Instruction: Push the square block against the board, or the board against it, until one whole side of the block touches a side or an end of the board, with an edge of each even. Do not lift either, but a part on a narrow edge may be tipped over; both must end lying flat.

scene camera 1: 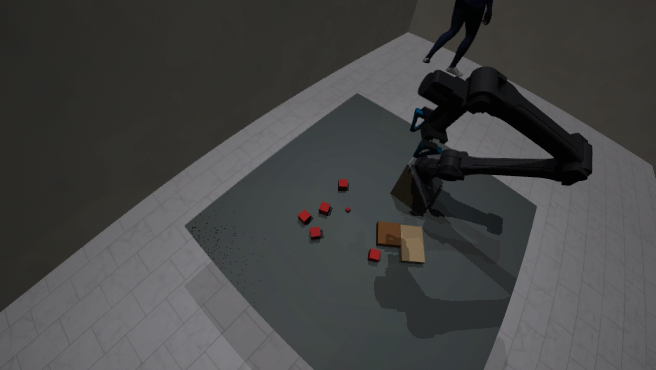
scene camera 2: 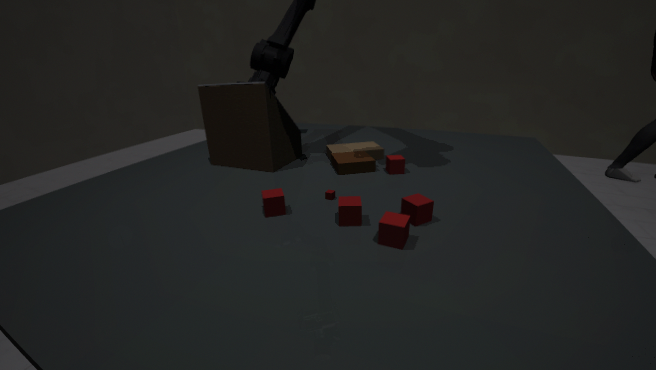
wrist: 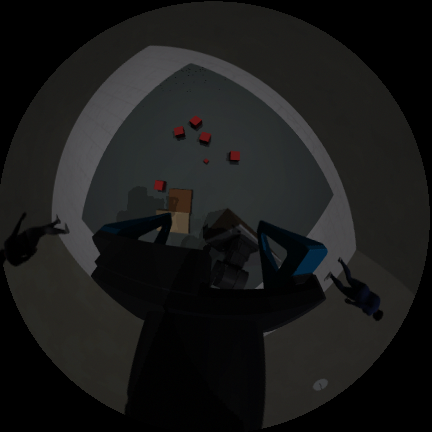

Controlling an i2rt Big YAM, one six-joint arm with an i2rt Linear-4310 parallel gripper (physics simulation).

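Where they show: gripper, fingertip midpoint: (scene camera 1: 413, 143) (wrist: 214, 221); arm's base, link origin: (scene camera 1: 422, 168) (scene camera 2: 255, 100) (wrist: 239, 244).
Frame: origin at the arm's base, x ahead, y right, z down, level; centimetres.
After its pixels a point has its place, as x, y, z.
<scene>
The orange-brown square block (scene camera 1: 389, 234) {27.7, -3.0, 15.5} (scene camera 2: 356, 166) {29.5, 1.8, 16.7} (wrist: 180, 200) {26.7, -2.4, 15.5} lies flat. The pale, longer board (scene camera 1: 413, 245) {25.8, -14.0, 15.6} (scene camera 2: 367, 147) {29.2, -13.4, 15.5} (wrist: 181, 222) {21.0, -10.7, 15.6} lies flat beside it. One whole side of the block lies along the board's long side, with no gap visible. At the end nearer the arm's base their edges look about even; the board extends past the block at the other end. My gripper (scene camera 1: 414, 142) {18.3, 7.7, -25.9} (wrist: 214, 221) {18.3, 7.7, -25.9} is open and empty, with its blue fingers spread, high above the table and away from both parts. It does not show in scene camera 2's view.
A large brown wedge-shaped box (scene camera 1: 403, 190) {7.6, 2.0, 10.7} (scene camera 2: 237, 127) {-3.2, 5.7, 6.6} stands at the arm's base, near the two parts. A red cube (scene camera 1: 374, 255) {39.7, -2.1, 14.7} (scene camera 2: 395, 164) {39.3, 0.0, 16.0} (wrist: 159, 185) {38.3, -2.0, 14.7} lies close to the block and board. Several other red cubes, one tiny (scene camera 1: 348, 209) {27.8, 18.0, 17.1} (scene camera 2: 330, 194) {28.1, 19.1, 17.4}, lie farther off.
</scene>
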